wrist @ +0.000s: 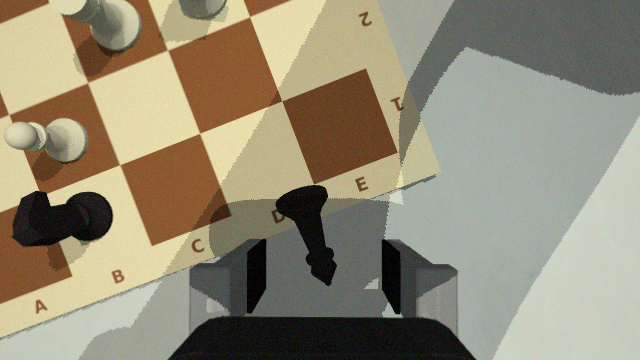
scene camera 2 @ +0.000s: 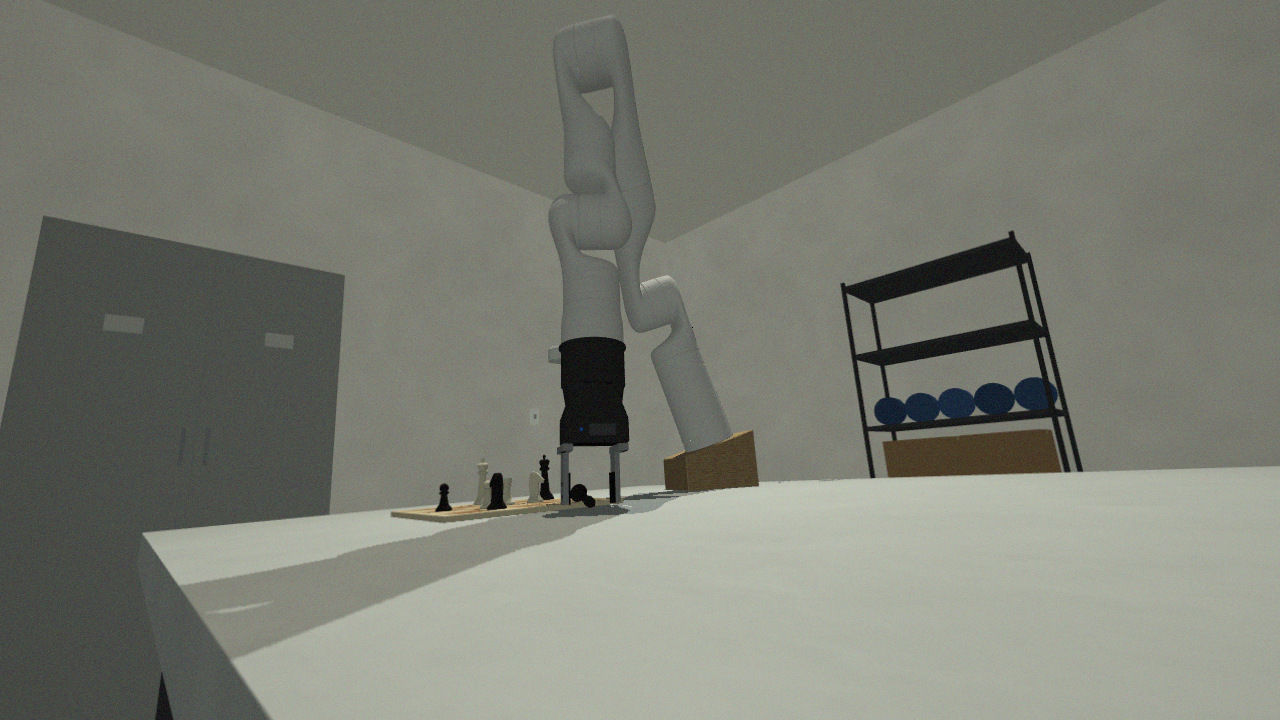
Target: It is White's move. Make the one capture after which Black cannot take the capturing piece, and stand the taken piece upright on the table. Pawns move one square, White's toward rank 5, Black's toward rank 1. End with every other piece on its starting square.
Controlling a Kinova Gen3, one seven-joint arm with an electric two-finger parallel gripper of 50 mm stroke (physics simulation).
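Frame: origin at the arm's base, x ahead, y left, z up, level; metres.
Seen in the pictures: gripper, between the fingertips: (wrist: pixel 323 264) (scene camera 2: pixel 590 503); arm's base, origin of its link: (scene camera 2: pixel 709 443).
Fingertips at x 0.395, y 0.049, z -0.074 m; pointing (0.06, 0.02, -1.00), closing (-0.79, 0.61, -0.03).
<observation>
Pixels of each thing's top centre, then the offset from my fingertips to it. "spot": a spot on its surface instead. Level surfaces: height alone.
- bishop, centre of its top: (wrist: pixel 312 251) (scene camera 2: pixel 585 483) dx -0.004, dy -0.010, dz +0.023 m
- black knight, centre of its top: (wrist: pixel 19 227) (scene camera 2: pixel 496 472) dx +0.069, dy -0.080, dz +0.041 m
- white pawn, centre of its top: (wrist: pixel 10 134) (scene camera 2: pixel 488 480) dx +0.057, dy -0.111, dz +0.033 m
- white rook, a spot on its surface: (wrist: pixel 116 26) spot: dx +0.007, dy -0.130, dz +0.011 m
- white knight, centre of its top: (scene camera 2: pixel 535 471) dx -0.030, dy -0.123, dz +0.041 m
- black pawn, centre of its top: (scene camera 2: pixel 444 483) dx +0.084, dy -0.157, dz +0.033 m
- white king, centre of its top: (scene camera 2: pixel 482 458) dx -0.012, dy -0.210, dz +0.065 m
- black king, centre of its top: (scene camera 2: pixel 544 454) dx -0.076, dy -0.153, dz +0.065 m
- table, height of its surface: dz -0.004 m
A black piece with a pointed head, apparently a bishop (scene camera 2: pixel 580 493) (wrist: pixel 314 232), lies on its side. Its base is on the board's border by letters D and E; its head reaches past the edge over the table. My gripper (scene camera 2: pixel 589 499) (wrist: pixel 323 264) is open, low, with a finger on either side of its head. On the board (scene camera 2: pixel 420 515) (wrist: pixel 421 159), a black knight (scene camera 2: pixel 496 492) (wrist: pixel 50 220) stands on B1, a white pawn (wrist: pixel 66 140) on B2, a white rook (wrist: pixel 116 26) on C3 and a white knight (scene camera 2: pixel 534 487) (wrist: pixel 203 6) on D3.
In the scene view, a black pawn (scene camera 2: pixel 443 498) stands at the board's left, with the white king (scene camera 2: pixel 482 483) and black king (scene camera 2: pixel 544 479) farther back. The arm's wooden base (scene camera 2: pixel 720 467) stands behind on the table (scene camera 2: pixel 805 573). A shelf rack (scene camera 2: pixel 939 270) is beyond.
</observation>
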